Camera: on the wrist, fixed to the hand. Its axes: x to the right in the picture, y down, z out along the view.
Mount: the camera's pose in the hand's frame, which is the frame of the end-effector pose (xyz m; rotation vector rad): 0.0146 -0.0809 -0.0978 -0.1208 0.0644 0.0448
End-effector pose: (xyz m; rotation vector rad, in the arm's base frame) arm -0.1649 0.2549 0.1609 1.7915 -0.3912 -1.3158
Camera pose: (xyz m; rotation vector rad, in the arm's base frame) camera -0.0904 0.3362 0.0964 1.7101 -0.3082 -1.2217
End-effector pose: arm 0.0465 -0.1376 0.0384 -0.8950 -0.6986 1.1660
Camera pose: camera 0.1707 -0.1566 0.0618 -1.0499 -0.7053 1.1387
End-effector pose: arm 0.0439 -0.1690 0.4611 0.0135 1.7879 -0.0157
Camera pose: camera -0.0562 -0.2481 0.4682 -0.0331 1.8498 0.1262
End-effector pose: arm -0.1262 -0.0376 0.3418 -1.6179 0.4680 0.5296
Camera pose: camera -0.0605 -0.1259 0.4067 -1.7475 0.5298 0.5494
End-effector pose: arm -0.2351 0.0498 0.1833 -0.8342 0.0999 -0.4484
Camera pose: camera -0.2751 -0.0714 0.1782 -0.9345 0.2065 -0.4302
